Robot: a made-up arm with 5 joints.
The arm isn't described. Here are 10 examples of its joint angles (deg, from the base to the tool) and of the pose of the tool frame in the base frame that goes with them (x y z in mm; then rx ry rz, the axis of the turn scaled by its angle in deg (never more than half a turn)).
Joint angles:
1: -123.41 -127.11 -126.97 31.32 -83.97
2: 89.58 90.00 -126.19 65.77 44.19
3: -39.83 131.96 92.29 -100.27 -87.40
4: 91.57 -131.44 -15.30 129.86 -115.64
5: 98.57 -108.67 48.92 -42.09 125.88
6: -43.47 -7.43 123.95 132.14 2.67
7: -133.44 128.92 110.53 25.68 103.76
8: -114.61 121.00 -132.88 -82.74 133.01
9: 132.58 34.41 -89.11 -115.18 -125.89
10: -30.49 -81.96 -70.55 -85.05 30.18
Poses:
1: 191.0 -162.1 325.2 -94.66 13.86 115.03
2: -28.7 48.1 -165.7 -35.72 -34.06 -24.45
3: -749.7 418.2 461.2 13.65 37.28 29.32
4: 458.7 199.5 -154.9 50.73 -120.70 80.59
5: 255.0 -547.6 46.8 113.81 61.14 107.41
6: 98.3 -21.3 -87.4 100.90 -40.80 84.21
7: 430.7 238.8 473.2 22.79 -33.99 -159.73
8: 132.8 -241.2 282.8 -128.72 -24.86 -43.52
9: 435.5 11.0 -215.2 -14.72 27.21 -153.86
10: -313.7 302.0 91.6 -21.51 87.16 -2.13
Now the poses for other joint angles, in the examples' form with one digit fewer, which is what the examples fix.
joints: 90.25 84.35 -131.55 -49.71 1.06
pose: -284 -17 -84 -126.7 49.2 -14.6
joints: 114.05 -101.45 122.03 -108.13 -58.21
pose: 101 -663 -5 -93.2 -23.0 103.0
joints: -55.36 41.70 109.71 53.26 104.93
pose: 80 349 201 104.1 -117.8 -69.6
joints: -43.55 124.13 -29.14 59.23 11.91
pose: -398 -64 167 51.6 95.7 88.2
